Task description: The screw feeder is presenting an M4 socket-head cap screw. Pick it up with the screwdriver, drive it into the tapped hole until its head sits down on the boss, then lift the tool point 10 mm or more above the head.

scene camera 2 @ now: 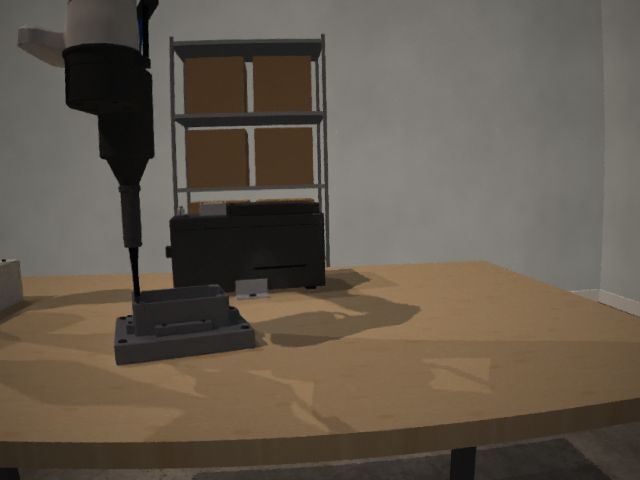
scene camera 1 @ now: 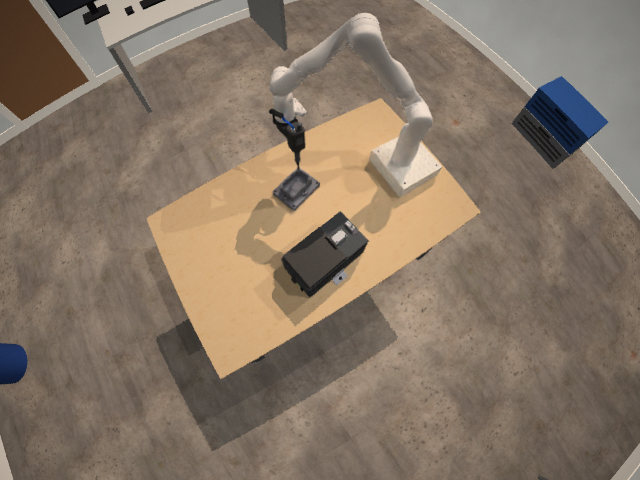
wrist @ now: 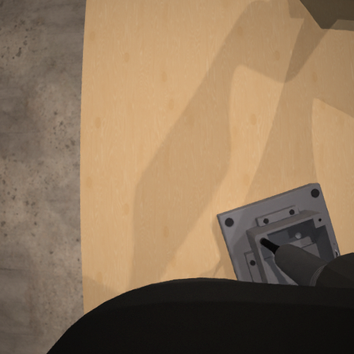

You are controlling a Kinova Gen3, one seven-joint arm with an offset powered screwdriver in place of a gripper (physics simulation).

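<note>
My screwdriver [scene camera 1: 298,165] [scene camera 2: 136,296] [wrist: 264,242] points down, with its bit tip at one corner boss of the grey housing [scene camera 1: 281,195] [scene camera 2: 180,316] [wrist: 239,218]. The tip meets the top of the corner in scene camera 2 and the wrist view. No screw can be made out at the tip, and the head and the hole under it are hidden. Whether the tip bears a screw cannot be told. The black screw feeder [scene camera 1: 315,258] [scene camera 2: 248,248] stands on the table apart from the screwdriver. No screw can be made out on it.
The arm's white base [scene camera 1: 405,167] [scene camera 2: 7,284] stands on the wooden table [scene camera 1: 196,268] [scene camera 2: 516,351] [wrist: 120,125]. A small light bracket [scene camera 1: 339,277] is beside the feeder. The housing's raised walls surround a hollow next to the bit. A shelf rack [scene camera 2: 325,155] stands behind the table.
</note>
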